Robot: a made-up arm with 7 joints.
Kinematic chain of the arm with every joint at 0, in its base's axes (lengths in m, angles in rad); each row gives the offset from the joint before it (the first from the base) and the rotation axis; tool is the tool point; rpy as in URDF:
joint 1: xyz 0 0 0.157 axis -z
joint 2: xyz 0 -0.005 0.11 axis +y
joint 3: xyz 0 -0.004 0.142 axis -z
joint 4: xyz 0 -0.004 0.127 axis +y
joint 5: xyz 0 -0.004 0.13 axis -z
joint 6: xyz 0 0 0.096 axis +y
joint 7: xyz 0 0 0.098 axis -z
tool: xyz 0 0 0 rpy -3.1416 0 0
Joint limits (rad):
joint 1: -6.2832..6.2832
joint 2: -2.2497..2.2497
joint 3: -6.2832..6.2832
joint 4: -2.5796..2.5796
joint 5: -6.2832..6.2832
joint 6: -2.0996..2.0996
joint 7: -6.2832..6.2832
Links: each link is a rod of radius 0.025 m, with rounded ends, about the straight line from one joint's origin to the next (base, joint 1, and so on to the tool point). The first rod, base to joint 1, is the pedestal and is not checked.
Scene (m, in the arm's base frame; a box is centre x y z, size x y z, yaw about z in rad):
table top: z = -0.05
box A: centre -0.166 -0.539 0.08 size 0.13 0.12 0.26 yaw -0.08
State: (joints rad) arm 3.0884 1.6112 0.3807 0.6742 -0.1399 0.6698 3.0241
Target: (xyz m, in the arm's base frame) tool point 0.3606 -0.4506 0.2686
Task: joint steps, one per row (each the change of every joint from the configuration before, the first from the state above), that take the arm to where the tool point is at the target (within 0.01 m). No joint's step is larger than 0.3 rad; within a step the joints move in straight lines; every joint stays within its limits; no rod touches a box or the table.
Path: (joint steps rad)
1: -0.2579 -0.0804 -0.0327 -0.0626 -0.0161 -0.0342 0.0000
2: -0.2579 -0.0805 -0.0327 -0.0626 -0.0160 -0.0342 0.0000
3: -0.2579 -0.0804 -0.0327 -0.0627 -0.0161 -0.0342 0.0000
4: -0.2579 -0.0804 -0.0327 -0.0626 -0.0160 -0.0342 0.0000
5: -0.2579 -0.0805 -0.0327 -0.0626 -0.0161 -0.0342 0.0000
6: -0.2265 0.0418 -0.0615 -0.0330 -0.0189 -0.0155 0.0000
7: -0.2265 0.0418 -0.0614 -0.0329 -0.0189 -0.0155 0.0000
8: -0.2265 0.0418 -0.0615 -0.0330 -0.0189 -0.0154 0.0000
9: -0.2266 0.0418 -0.0614 -0.0329 -0.0189 -0.0155 0.0000

